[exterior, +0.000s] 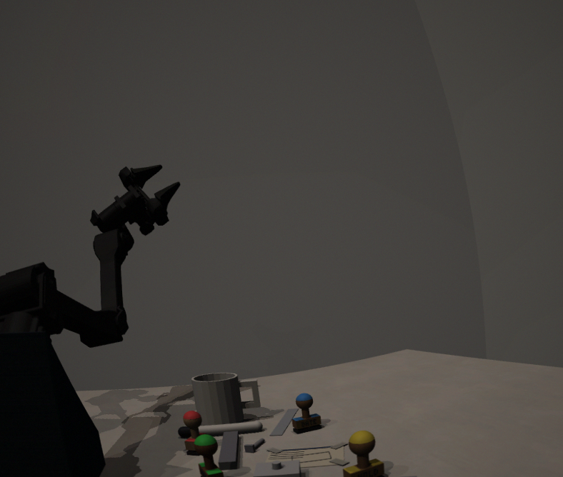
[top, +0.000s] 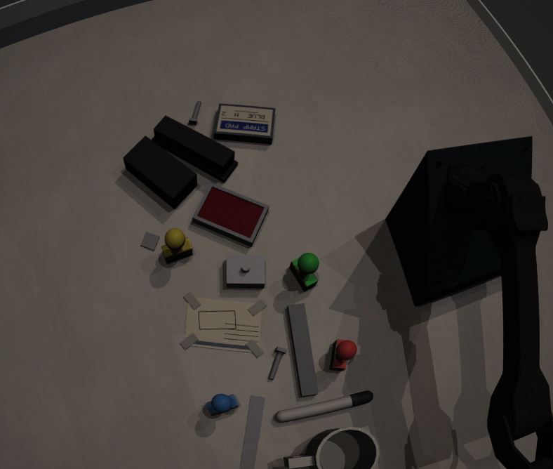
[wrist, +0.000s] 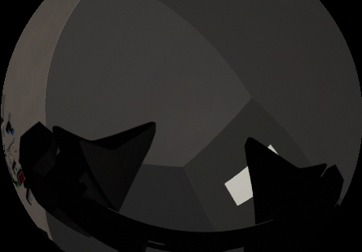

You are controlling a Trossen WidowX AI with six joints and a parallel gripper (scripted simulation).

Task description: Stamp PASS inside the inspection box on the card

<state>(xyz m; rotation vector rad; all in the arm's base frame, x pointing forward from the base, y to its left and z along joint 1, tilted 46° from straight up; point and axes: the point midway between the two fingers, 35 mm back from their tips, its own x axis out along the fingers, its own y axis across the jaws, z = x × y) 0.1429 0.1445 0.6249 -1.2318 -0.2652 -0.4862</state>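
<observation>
Now: gripper tip 7 cm short of the green-knobbed stamp, 52 cm to the left of it and 50 cm above it. Also, from my gripper tip: marker: 6 cm ahead, 33 cm to the right, 51 cm below; then red stamp: 4 cm ahead, 40 cm to the right, 50 cm below; then mug: 9 cm ahead, 26 cm to the right, 49 cm below.
</observation>
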